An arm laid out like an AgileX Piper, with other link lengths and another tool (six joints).
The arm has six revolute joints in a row. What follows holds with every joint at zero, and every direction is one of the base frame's. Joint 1 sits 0.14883 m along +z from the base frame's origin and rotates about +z. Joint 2 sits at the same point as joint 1 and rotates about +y. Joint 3 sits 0.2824 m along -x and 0.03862 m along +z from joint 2 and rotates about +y. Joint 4 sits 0.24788 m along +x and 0.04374 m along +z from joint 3 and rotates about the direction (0.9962, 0, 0.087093). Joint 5 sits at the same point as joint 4 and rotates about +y. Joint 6 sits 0.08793 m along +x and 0.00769 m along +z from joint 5 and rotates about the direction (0.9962, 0, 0.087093). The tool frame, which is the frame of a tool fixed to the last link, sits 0.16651 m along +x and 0.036 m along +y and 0.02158 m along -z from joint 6; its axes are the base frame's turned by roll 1.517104, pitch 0.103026 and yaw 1.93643 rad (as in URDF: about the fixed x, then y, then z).
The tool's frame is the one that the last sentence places.
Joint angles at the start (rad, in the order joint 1, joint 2, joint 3, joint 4, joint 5, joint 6):
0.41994 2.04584 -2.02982 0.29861 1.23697 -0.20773
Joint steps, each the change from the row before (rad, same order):
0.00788 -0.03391 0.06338 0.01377 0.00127 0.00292
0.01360 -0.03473 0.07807 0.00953 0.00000 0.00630
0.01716 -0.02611 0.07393 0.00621 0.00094 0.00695
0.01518 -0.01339 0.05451 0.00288 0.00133 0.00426
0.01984 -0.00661 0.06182 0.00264 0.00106 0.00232
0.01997 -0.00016 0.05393 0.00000 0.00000 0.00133
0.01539 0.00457 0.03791 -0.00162 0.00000 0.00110
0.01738 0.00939 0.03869 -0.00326 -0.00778 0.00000
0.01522 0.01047 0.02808 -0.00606 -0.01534 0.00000
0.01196 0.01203 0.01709 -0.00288 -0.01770 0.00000
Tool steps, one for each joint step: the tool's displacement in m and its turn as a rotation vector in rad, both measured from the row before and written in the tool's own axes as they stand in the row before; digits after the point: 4 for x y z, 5 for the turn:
0.0103 -0.0128 0.0019 0.02180 0.02134 0.01800
0.0103 -0.0178 0.0056 0.03471 0.02120 0.02433
0.0086 -0.0191 0.0086 0.04212 0.01946 0.02490
0.0050 -0.0156 0.0088 0.03866 0.01385 0.01924
0.0040 -0.0191 0.0132 0.05291 0.01598 0.02260
0.0020 -0.0175 0.0136 0.05249 0.01195 0.01970
0.0002 -0.0129 0.0112 0.04197 0.00711 0.01549
-0.0015 -0.0120 0.0131 0.04162 0.00400 0.01321
-0.0028 -0.0070 0.0111 0.02734 -0.00265 0.00537
-0.0025 -0.0028 0.0091 0.01496 -0.00227 0.00171

